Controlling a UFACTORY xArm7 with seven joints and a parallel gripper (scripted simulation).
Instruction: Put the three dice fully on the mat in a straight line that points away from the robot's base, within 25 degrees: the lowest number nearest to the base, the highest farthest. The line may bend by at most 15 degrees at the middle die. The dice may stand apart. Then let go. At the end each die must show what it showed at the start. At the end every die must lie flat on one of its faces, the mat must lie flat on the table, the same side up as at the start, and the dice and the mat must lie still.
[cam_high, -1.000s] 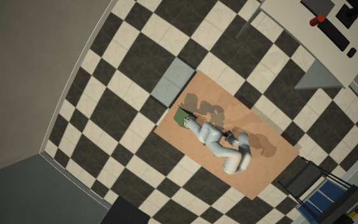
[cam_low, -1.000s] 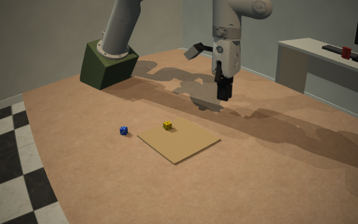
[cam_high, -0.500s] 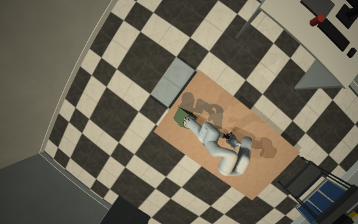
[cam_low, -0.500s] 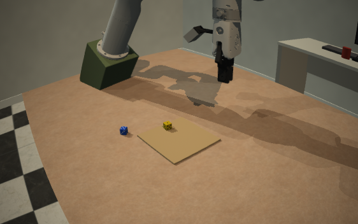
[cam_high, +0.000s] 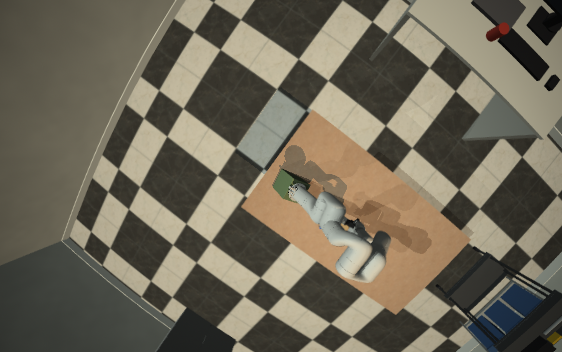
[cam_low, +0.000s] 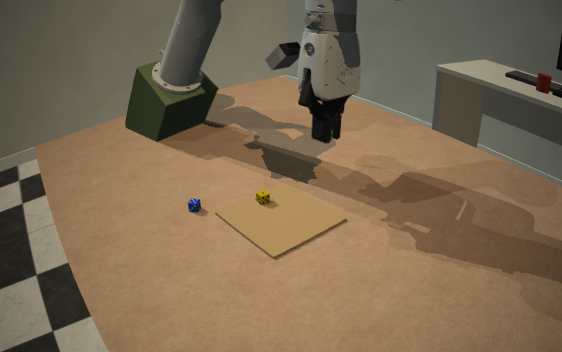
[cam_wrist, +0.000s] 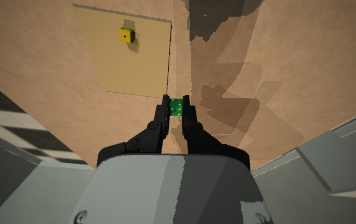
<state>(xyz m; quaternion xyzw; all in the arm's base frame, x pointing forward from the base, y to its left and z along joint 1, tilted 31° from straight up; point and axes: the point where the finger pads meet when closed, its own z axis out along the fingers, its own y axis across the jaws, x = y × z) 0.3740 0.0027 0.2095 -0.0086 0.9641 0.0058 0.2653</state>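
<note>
My gripper is now 90 mm to the left of the tan mat and 120 mm above it. Also, from my hand: blue die 110 mm behind, 170 mm to the right, 110 mm below; then green die 10 mm below; then yellow die 50 mm behind, 80 mm to the right, 110 mm below.
</note>
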